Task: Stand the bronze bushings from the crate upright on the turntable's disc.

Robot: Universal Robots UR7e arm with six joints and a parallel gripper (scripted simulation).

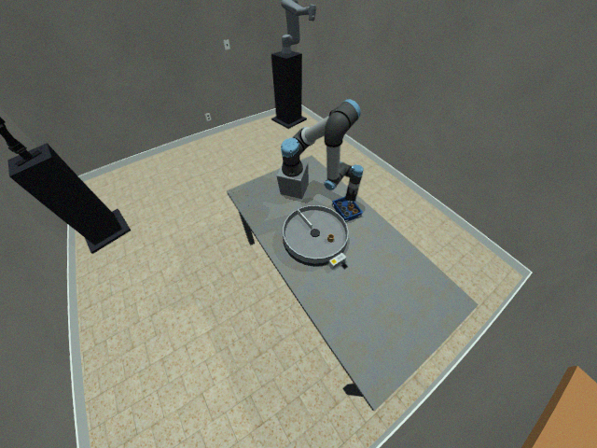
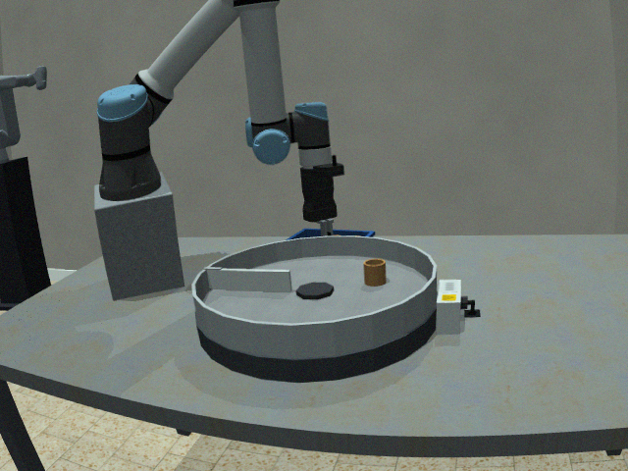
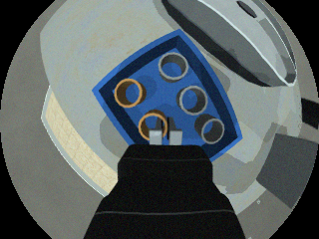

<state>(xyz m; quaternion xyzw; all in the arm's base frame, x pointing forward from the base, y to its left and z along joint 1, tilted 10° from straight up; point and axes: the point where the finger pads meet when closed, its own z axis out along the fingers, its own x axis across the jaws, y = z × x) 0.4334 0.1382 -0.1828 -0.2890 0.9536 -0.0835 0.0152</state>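
Right now my hand is 2 cm to the left of the blue crate and 2 cm above it. Also, from my hand: turntable disc: 36 cm to the right, 1 cm behind, 1 cm above.
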